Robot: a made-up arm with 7 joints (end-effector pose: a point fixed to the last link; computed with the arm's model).
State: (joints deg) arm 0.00 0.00 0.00 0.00 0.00 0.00 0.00
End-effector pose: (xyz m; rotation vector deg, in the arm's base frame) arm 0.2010 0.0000 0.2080 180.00 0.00 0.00
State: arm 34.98 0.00 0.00 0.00 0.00 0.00 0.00
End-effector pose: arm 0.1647 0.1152 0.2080 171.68 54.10 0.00
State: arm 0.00 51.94 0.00 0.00 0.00 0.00 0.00
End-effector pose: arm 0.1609 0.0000 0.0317 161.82 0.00 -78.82
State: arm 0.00 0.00 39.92 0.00 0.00 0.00 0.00
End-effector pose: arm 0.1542 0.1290 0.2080 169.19 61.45 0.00
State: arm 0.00 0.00 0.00 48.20 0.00 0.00 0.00
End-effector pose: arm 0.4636 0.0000 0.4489 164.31 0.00 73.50
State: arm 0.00 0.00 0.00 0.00 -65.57 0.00 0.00
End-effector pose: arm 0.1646 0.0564 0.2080 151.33 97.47 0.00
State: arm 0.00 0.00 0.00 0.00 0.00 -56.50 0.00
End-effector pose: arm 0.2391 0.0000 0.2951 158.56 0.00 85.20
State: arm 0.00 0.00 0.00 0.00 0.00 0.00 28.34
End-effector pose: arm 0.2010 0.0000 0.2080 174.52 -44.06 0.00
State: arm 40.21 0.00 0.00 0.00 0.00 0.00 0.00
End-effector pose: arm 0.1535 0.1298 0.2080 169.03 61.87 0.00
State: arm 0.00 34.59 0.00 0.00 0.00 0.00 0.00
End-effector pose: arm 0.1922 0.0000 0.0856 171.86 0.00 -53.51
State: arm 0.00 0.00 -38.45 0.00 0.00 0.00 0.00
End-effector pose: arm 0.1574 -0.1250 0.2080 169.96 -59.27 0.00
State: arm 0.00 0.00 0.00 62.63 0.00 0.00 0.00
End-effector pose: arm 0.4941 0.0000 0.5542 153.78 0.00 93.55
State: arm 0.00 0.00 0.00 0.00 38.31 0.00 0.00
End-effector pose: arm 0.1876 -0.0384 0.2080 170.03 -59.06 0.00
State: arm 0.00 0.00 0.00 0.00 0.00 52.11 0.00
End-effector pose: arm 0.1147 0.0000 0.1896 161.71 0.00 -79.06
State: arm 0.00 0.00 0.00 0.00 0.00 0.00 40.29
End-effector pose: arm 0.2010 0.0000 0.2080 168.99 -61.99 0.00
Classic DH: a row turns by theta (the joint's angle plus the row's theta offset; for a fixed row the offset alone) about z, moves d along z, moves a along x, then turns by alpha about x. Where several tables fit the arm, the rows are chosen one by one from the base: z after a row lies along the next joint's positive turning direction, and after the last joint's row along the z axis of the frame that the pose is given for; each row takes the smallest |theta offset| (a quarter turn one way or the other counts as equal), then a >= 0, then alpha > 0; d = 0 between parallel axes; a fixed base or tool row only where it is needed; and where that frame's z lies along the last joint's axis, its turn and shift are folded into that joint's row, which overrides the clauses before.
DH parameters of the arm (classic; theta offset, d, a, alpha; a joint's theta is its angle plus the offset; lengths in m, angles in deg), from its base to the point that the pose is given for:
joint 1: 0 0.161 0 -90
joint 2: 0 0 0 90
joint 3: 0 0.461 0.063 90
joint 4: 0 0 0.076 90
joint 5: 0 0.335 0 90
joint 6: 0 0 0.062 -90
joint 7: 0 0.079 0 0

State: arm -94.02 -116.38 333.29 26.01 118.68 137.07 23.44
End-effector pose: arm -0.0390 0.3501 0.3461 -105.11 -12.40 -64.27
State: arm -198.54 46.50 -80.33 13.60 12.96 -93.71 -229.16
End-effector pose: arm -0.0951 0.3164 0.3021 -75.76 2.83 -10.99
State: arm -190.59 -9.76 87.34 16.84 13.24 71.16 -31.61
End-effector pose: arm -0.0240 -0.2056 0.2259 -93.85 89.24 23.77
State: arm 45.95 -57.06 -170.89 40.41 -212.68 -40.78 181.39
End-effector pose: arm -0.2245 -0.2219 0.0173 -91.75 93.01 28.60
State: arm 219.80 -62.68 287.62 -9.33 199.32 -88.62 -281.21
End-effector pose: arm 0.1124 0.1061 0.2756 93.94 -57.88 117.51
